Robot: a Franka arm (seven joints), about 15 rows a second.
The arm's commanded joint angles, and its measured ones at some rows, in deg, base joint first. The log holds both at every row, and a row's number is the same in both.
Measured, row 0: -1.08 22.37 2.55 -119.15 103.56 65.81 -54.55
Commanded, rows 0 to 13: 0.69 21.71 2.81 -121.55 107.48 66.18 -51.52; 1.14 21.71 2.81 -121.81 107.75 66.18 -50.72; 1.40 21.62 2.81 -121.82 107.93 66.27 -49.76; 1.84 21.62 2.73 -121.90 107.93 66.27 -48.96; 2.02 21.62 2.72 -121.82 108.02 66.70 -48.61; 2.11 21.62 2.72 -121.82 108.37 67.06 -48.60; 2.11 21.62 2.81 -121.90 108.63 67.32 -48.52; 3.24 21.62 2.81 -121.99 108.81 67.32 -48.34; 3.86 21.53 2.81 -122.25 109.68 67.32 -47.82; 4.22 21.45 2.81 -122.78 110.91 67.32 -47.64; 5.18 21.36 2.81 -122.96 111.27 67.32 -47.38; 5.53 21.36 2.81 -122.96 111.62 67.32 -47.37; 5.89 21.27 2.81 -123.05 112.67 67.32 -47.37; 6.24 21.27 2.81 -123.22 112.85 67.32 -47.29
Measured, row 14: 5.71 22.38 2.69 -121.72 110.74 66.26 -48.51
